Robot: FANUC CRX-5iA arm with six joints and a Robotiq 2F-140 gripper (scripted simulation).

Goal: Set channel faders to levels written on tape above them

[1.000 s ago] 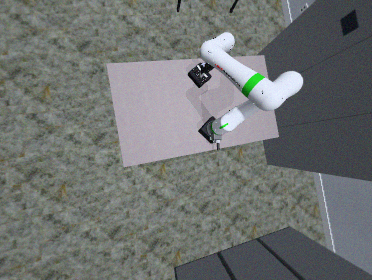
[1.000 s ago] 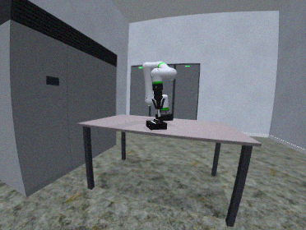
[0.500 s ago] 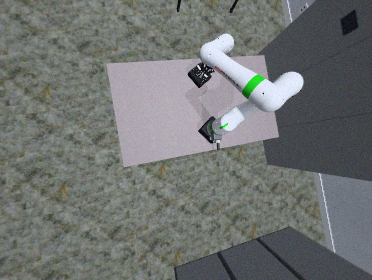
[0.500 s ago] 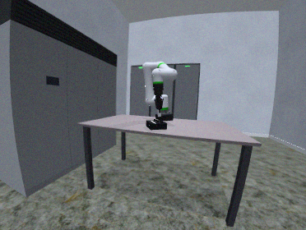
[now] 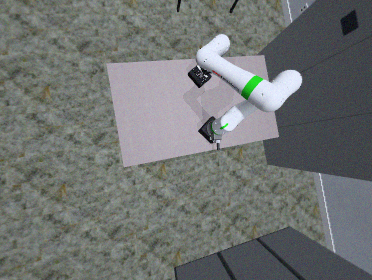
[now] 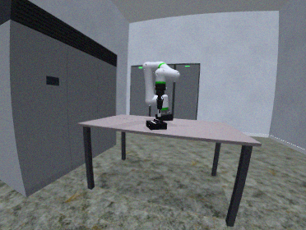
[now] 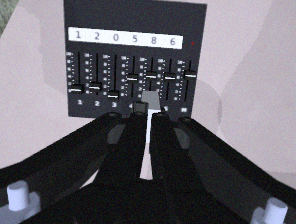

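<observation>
The channel 3 cap lies 3 cm ahead of my hand, 3 cm to the left of it and 7 cm below it. Round my hand: master fader cap (1 cm behind, 5 cm to the right, 7 cm below); channel 1 cap (7 cm ahead, 6 cm to the left, 7 cm below); channel 2 cap (5 cm ahead, 4 cm to the left, 7 cm below).
</observation>
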